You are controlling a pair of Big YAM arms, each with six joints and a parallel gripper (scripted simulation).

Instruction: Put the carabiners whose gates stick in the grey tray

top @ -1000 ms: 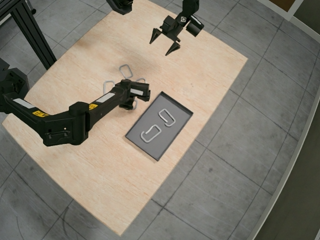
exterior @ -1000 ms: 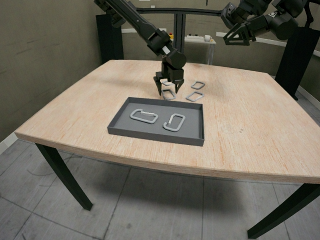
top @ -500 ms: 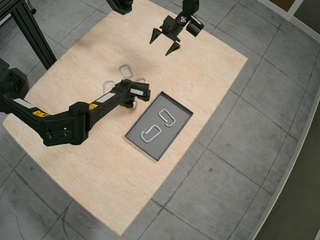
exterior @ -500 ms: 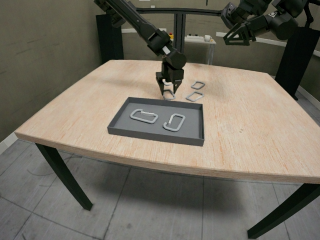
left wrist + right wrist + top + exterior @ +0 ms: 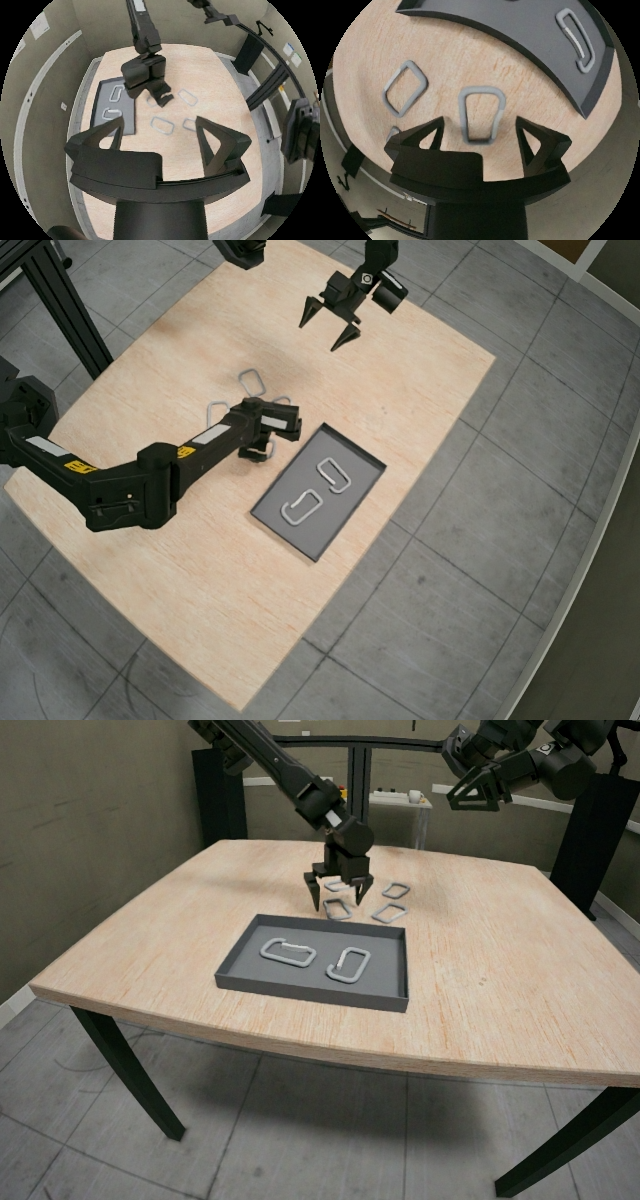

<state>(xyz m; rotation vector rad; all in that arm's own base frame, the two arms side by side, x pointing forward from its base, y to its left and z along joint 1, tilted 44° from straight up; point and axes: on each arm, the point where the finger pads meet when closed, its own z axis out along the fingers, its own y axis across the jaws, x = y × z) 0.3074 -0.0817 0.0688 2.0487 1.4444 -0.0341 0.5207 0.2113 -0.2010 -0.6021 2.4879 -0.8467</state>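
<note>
My right hand is 190 mm short of the grey tray, 20 mm to the right of it and 10 mm above it.
</note>
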